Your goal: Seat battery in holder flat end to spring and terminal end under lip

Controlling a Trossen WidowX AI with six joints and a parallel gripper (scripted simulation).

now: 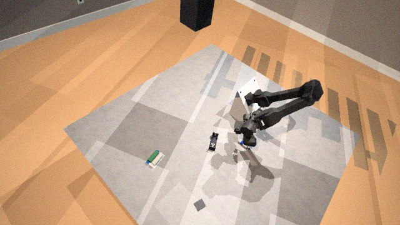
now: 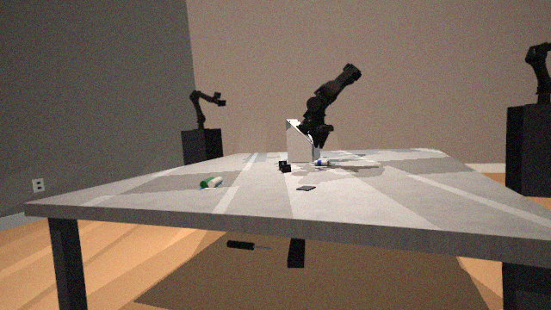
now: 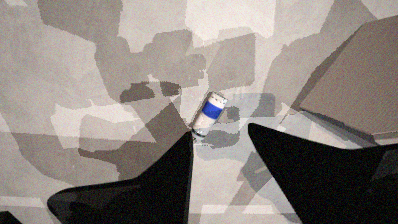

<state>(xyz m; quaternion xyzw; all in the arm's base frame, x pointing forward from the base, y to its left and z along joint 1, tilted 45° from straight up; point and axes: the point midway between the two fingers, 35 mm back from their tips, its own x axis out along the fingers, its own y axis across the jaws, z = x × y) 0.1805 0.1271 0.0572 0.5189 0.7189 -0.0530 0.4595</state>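
The battery lies 7 cm below my gripper tip and 1 cm to the left of it.
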